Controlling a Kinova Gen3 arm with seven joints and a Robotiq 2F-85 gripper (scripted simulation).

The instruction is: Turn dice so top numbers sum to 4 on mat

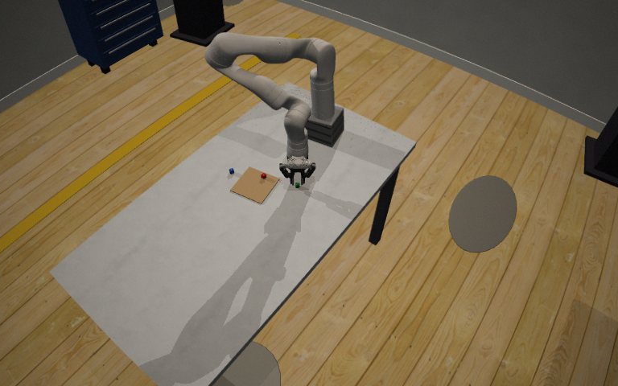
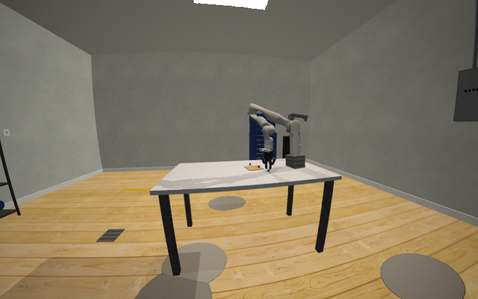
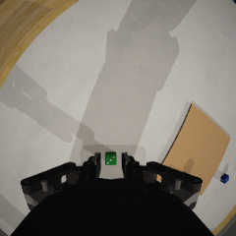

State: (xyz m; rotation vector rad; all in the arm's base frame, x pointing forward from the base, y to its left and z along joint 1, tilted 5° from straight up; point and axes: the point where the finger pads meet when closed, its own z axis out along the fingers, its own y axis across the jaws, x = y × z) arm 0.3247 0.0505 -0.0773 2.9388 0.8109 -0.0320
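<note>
Right now the green die is 3 cm below my hand. From my hand the other things lie so: blue die (27 cm to the right, 6 cm ahead, 3 cm below); then tan mat (15 cm to the right, 7 cm ahead, 4 cm below); then red die (14 cm to the right, 3 cm below, 2 cm ahead).
</note>
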